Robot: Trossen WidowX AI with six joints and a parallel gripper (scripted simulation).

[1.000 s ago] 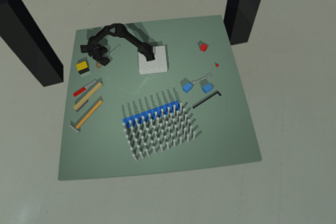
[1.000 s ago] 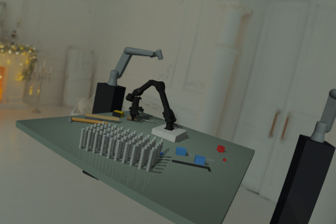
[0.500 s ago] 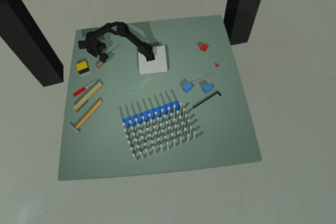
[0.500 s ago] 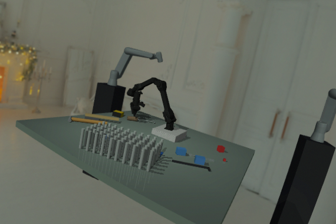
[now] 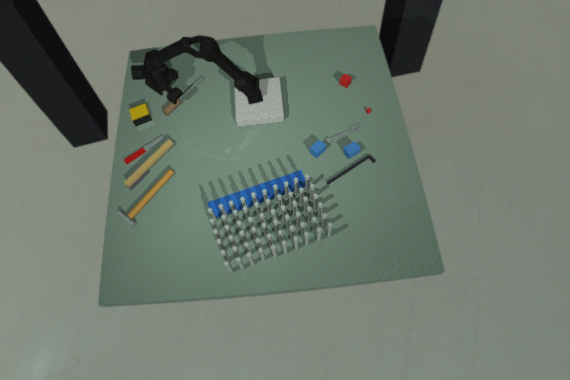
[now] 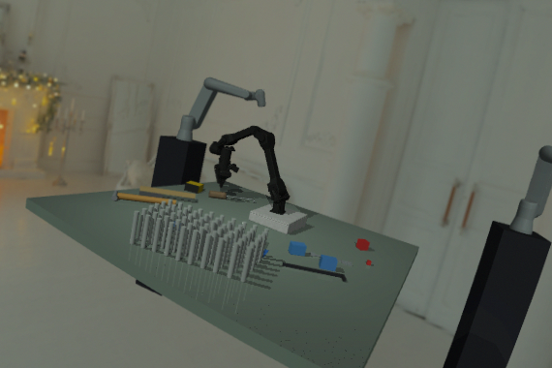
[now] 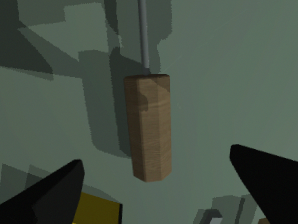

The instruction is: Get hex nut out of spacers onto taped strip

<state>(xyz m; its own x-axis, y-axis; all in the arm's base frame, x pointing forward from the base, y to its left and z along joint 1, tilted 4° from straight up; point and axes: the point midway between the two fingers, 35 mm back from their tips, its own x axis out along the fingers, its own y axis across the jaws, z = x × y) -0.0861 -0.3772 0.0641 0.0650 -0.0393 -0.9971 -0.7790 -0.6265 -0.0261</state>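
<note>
The yellow block lies 15 cm to the right of my gripper tip and 5 cm below it. Round my gripper tip: red-handled screwdriver: 19 cm ahead, 14 cm to the right, 7 cm below; blue taped strip: 53 cm ahead, 29 cm to the left, 7 cm below; hex nut: 68 cm ahead, 39 cm to the left, 7 cm below.
</note>
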